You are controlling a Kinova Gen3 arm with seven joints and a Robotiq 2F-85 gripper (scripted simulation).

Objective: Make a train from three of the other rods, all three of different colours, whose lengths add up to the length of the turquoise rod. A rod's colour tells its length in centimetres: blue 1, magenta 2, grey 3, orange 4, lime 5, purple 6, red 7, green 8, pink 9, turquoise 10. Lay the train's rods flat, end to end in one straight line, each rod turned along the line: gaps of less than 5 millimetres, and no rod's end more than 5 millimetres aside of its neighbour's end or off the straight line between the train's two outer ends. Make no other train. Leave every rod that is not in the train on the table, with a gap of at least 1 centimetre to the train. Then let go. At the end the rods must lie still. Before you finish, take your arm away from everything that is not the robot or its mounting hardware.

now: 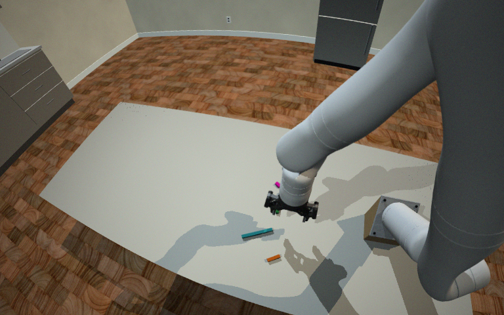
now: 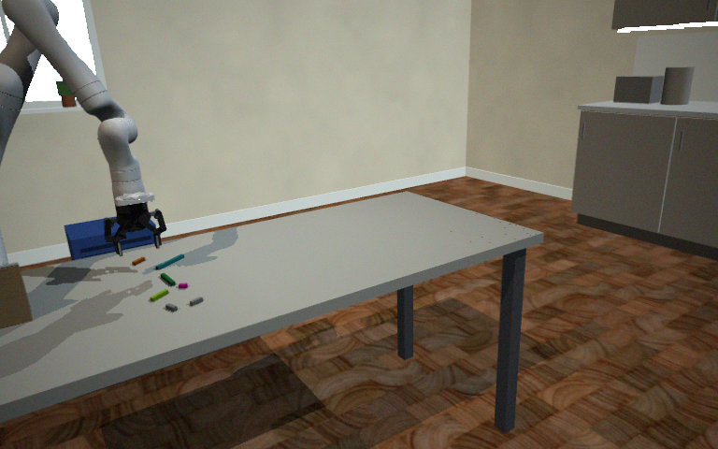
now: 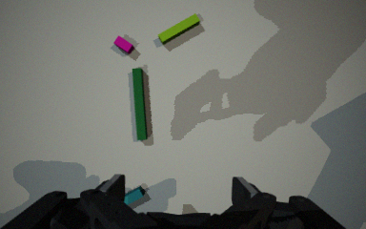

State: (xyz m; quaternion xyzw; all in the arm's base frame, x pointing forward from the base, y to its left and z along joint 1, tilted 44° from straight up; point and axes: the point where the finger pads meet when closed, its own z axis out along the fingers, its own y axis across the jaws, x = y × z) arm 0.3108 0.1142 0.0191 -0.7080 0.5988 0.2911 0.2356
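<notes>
The magenta rod lies 130 mm to the right of my hand, 80 mm below it and 80 mm ahead of it. Round my hand: turquoise rod: 80 mm below, 80 mm ahead, 70 mm to the left; orange rod: 120 mm to the left, 80 mm below; green rod: 80 mm below, 60 mm to the right, 50 mm ahead.
</notes>
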